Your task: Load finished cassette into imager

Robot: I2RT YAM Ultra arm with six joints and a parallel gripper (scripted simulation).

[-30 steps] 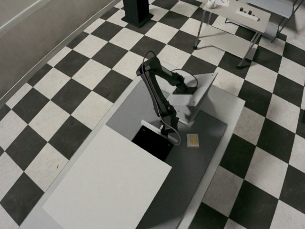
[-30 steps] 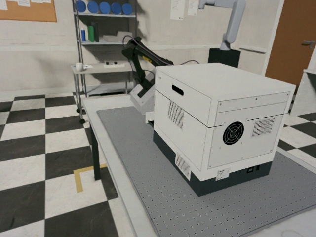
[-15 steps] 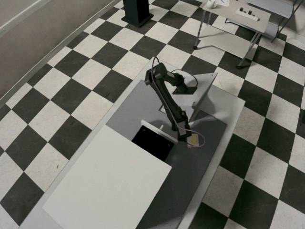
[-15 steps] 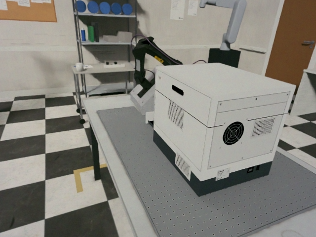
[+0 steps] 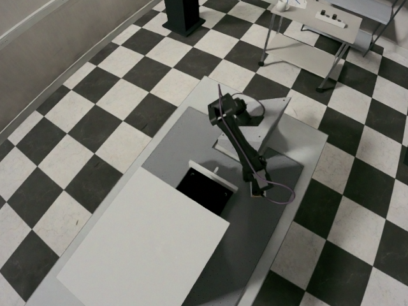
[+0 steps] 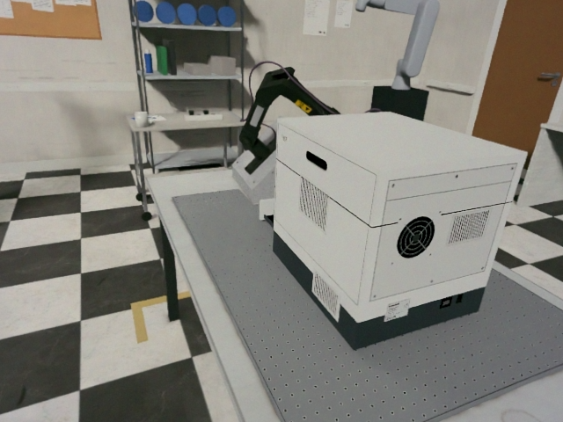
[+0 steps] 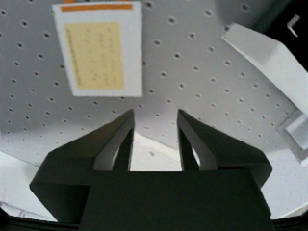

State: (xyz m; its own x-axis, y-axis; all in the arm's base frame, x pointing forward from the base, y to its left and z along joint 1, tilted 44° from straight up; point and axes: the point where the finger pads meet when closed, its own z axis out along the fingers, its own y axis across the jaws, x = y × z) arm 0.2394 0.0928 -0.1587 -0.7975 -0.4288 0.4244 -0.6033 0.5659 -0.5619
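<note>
My gripper is now 8 cm above the finished cassette, 6 cm to the right of it and 1 cm past it. Round my hand: drawer: 20 cm ahead, 15 cm to the right, 3 cm below.
</note>
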